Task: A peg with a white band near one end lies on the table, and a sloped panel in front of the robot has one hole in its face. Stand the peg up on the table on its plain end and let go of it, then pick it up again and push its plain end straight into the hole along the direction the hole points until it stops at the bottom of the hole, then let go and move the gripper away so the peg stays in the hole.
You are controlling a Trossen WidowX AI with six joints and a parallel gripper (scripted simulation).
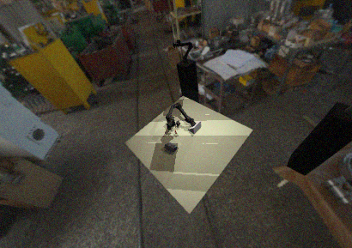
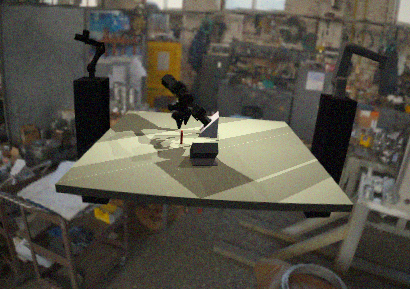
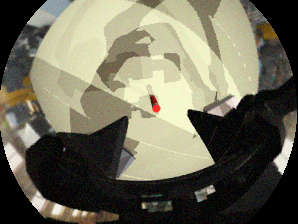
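Right now the red peg is 5 cm below my gripper tip. The rest, counted from my gripper tip: sloped panel 23 cm ahead, 12 cm to the left, 6 cm below.
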